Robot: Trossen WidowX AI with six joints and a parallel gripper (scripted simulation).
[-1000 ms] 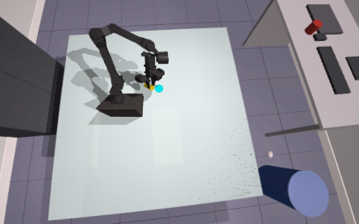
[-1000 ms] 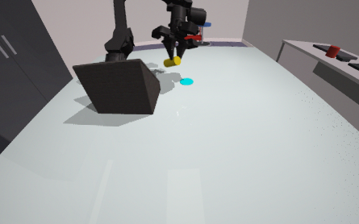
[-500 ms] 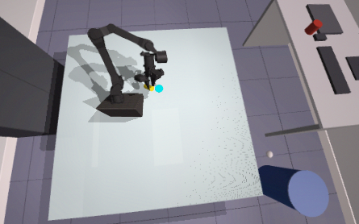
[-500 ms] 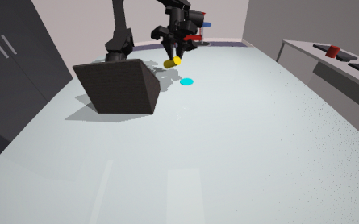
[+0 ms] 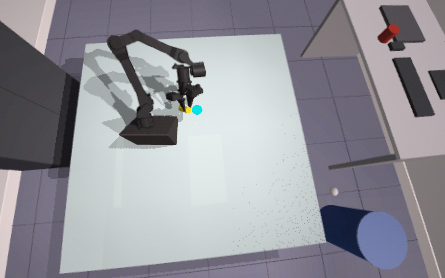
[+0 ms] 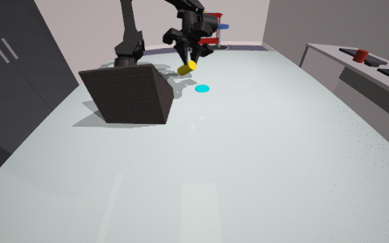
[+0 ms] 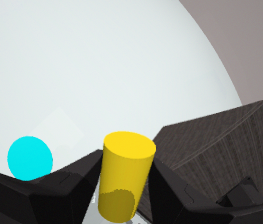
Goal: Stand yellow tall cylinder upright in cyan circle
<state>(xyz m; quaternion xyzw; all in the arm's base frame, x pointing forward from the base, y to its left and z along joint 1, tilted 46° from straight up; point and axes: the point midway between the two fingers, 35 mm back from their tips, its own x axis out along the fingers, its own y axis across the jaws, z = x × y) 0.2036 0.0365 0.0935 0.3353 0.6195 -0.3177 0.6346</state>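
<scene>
My gripper tip is now 4 cm short of the cyan circle, 5 cm to the right of it and 12 cm above it. The rest, counted from my gripper tip: yellow tall cylinder 1 cm behind, 1 cm to the left, 1 cm below.
</scene>
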